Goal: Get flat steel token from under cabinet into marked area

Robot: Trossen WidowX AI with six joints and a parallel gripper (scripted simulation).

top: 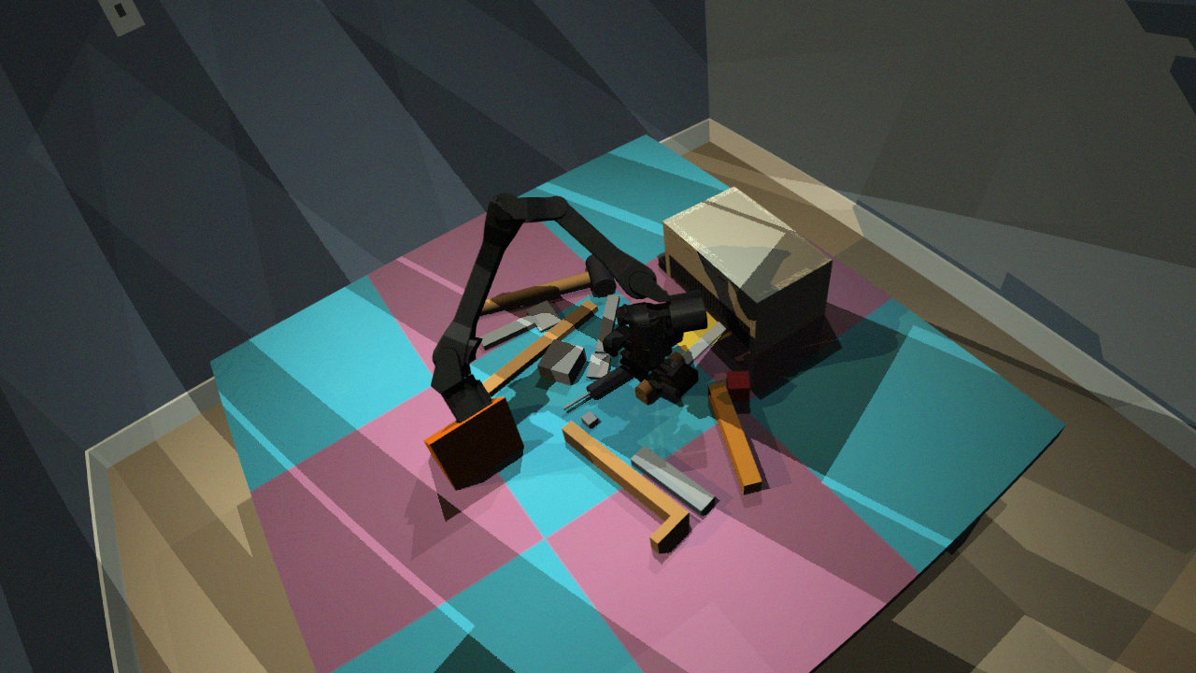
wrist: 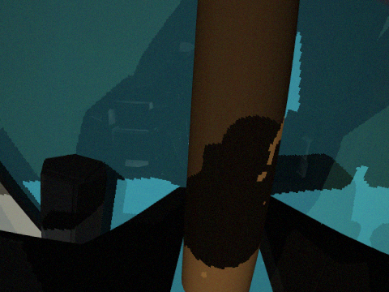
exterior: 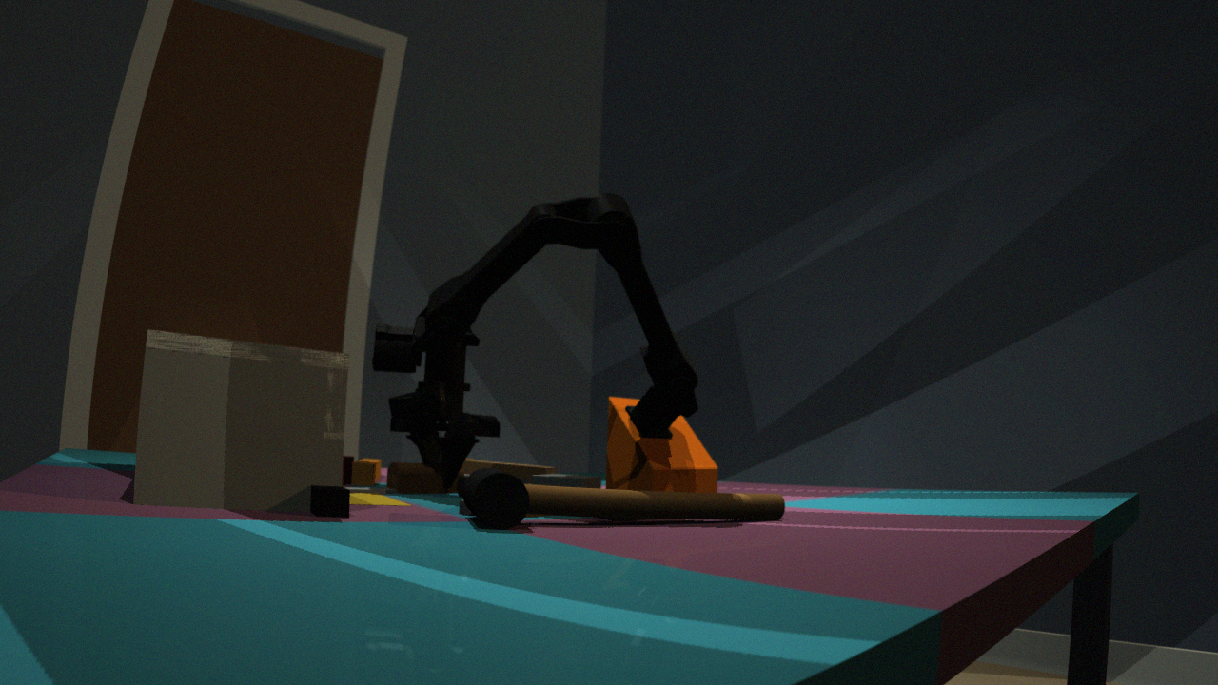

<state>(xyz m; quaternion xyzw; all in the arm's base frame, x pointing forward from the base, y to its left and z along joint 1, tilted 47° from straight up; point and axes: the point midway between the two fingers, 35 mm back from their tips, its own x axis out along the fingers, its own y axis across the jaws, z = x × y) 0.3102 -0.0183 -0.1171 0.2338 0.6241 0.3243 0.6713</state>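
The small grey cube is 130 mm behind my gripper tip and 20 mm to the left of it. Round my gripper tip: orange bar (40 mm ahead, 180 mm to the right, 10 mm above); then screwdriver (90 mm behind, 70 mm to the left); then red cube (120 mm ahead, 110 mm to the right, 10 mm above).
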